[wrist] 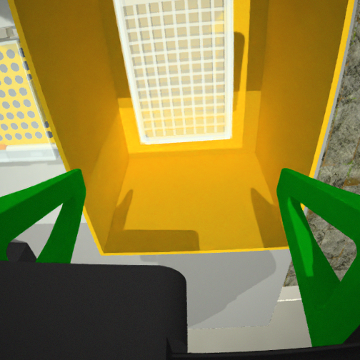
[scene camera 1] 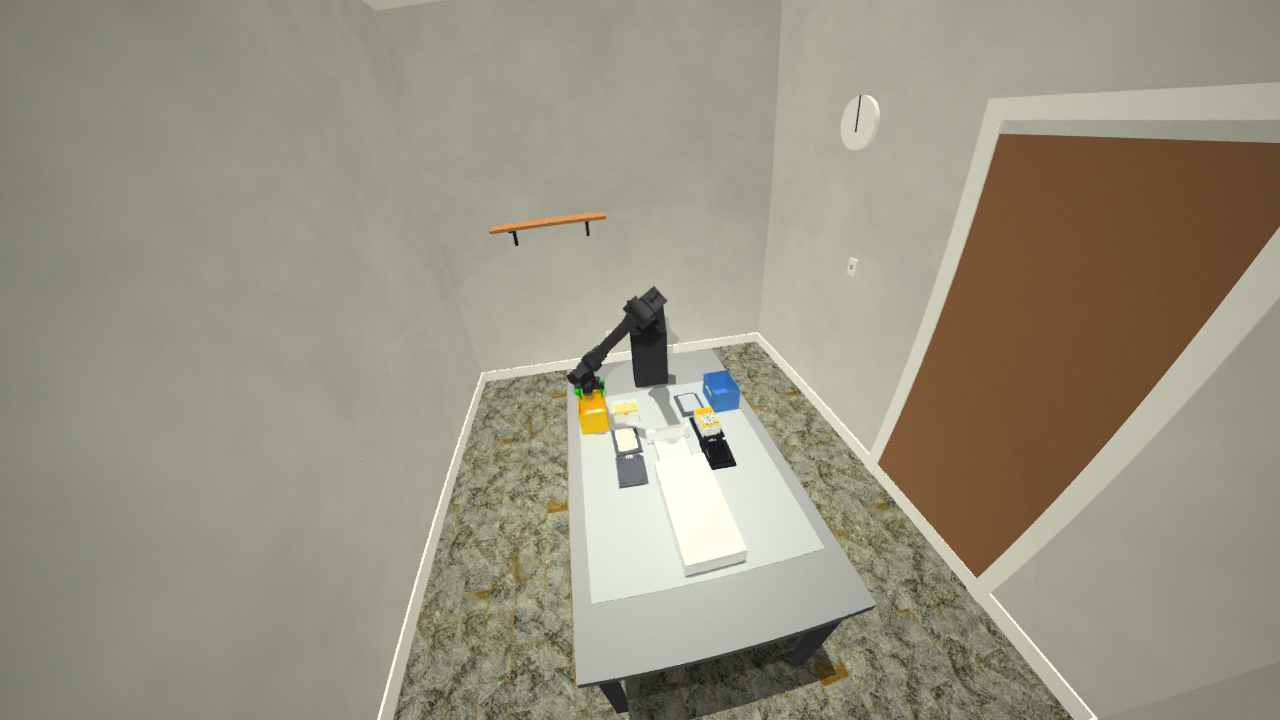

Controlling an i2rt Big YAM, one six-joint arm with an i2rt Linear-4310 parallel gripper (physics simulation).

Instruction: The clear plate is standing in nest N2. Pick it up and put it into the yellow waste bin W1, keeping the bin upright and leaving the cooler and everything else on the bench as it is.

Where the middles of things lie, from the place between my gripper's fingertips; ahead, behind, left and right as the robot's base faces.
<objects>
I see the yellow waste bin (scene camera 1: 593,422) 70 mm below my hand, 10 mm to the right of it and 10 mm ahead of it. Also, from my hand: blue bin (scene camera 1: 721,391) 610 mm to the left, 220 mm ahead, 70 mm below.
</objects>
